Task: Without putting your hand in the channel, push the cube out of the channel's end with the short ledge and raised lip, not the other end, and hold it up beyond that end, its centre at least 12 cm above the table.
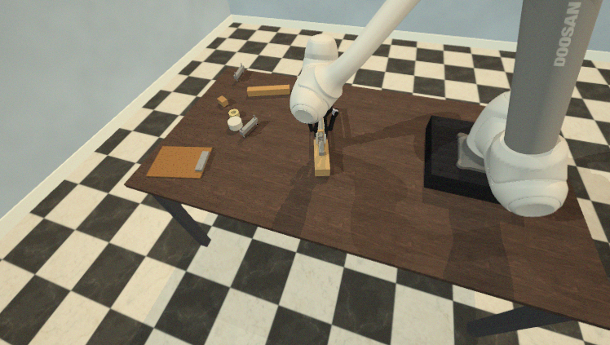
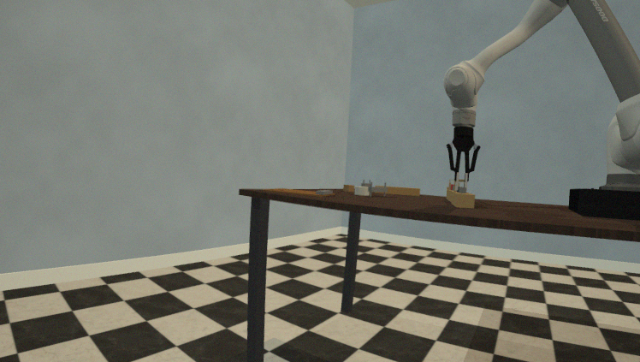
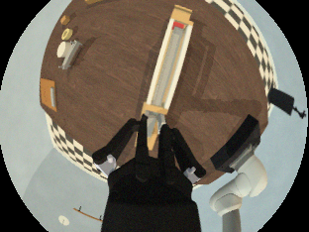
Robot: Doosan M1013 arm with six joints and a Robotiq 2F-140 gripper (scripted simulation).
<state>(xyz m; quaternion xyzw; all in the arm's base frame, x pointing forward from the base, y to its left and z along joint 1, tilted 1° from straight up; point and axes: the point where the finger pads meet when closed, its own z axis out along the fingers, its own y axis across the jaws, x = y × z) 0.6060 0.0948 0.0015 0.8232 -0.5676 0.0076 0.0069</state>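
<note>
The grey piece is 30 mm below my hand. The rest, counted from my hand: yellow ring: 480 mm ahead, 70 mm to the right, 70 mm below; then red cube: 80 mm ahead, 220 mm to the right, 30 mm below; then wooden channel: 40 mm ahead, 120 mm to the right, 30 mm below.
</note>
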